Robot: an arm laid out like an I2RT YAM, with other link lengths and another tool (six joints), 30 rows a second.
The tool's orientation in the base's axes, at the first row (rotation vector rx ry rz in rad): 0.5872 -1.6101 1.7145
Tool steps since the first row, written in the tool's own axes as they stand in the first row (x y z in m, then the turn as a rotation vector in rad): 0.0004 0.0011 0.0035 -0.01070 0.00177 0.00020; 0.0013 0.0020 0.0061 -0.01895 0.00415 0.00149; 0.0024 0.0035 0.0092 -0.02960 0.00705 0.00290; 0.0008 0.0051 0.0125 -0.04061 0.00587 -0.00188; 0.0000 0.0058 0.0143 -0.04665 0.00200 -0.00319; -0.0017 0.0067 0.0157 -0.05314 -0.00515 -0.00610; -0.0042 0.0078 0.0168 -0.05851 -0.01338 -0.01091; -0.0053 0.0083 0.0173 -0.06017 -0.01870 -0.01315; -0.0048 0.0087 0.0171 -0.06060 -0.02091 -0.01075; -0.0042 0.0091 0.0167 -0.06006 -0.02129 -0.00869; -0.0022 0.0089 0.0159 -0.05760 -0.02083 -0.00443; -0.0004 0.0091 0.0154 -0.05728 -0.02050 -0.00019
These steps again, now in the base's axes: -0.0016 -0.0033 0.0000 0.00561 -0.00212 -0.00904; -0.0032 -0.0057 0.0004 0.00903 -0.00485 -0.01654; -0.0054 -0.0085 0.0006 0.01360 -0.00812 -0.02614; -0.0060 -0.0120 -0.0013 0.02229 -0.00546 -0.03406; -0.0063 -0.0139 -0.0021 0.02929 -0.00535 -0.03611; -0.0060 -0.0156 -0.0038 0.03925 -0.00382 -0.03650; -0.0054 -0.0171 -0.0062 0.04955 -0.00024 -0.03558; -0.0051 -0.0178 -0.0073 0.05491 0.00155 -0.03355; -0.0057 -0.0175 -0.0072 0.05651 -0.00093 -0.03210; -0.0063 -0.0170 -0.0071 0.05617 -0.00287 -0.03119; -0.0074 -0.0159 -0.0056 0.05364 -0.00659 -0.02916; -0.0086 -0.0150 -0.0044 0.05261 -0.01070 -0.02862
